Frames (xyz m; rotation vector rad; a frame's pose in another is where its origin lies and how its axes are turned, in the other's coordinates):
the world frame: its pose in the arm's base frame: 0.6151 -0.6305 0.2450 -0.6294 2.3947 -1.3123
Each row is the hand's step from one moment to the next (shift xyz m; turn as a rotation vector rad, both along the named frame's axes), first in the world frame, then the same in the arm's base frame.
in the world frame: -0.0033 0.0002 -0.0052 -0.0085 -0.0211 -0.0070
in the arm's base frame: 0.0002 0.0055 0.0028 0.0083 -0.0006 0.0223
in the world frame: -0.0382 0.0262 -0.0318 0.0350 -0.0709 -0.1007
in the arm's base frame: 0.0110 0.0550 -0.0028 -0.0634 0.0185 0.1097
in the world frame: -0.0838 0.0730 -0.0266 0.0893 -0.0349 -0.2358
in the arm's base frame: 0.0420 0.0977 -0.0418 -0.1831 0.1019 0.1445
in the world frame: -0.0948 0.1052 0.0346 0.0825 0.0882 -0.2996
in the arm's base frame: 0.0742 0.0759 -0.1000 -0.2353 0.2089 0.0731
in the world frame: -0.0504 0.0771 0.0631 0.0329 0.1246 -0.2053
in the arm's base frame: 0.0567 0.0190 -0.0943 -0.1552 0.1862 -0.0027
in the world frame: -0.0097 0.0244 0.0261 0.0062 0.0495 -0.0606
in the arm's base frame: 0.0157 -0.0016 -0.0335 -0.0456 0.0629 -0.0114
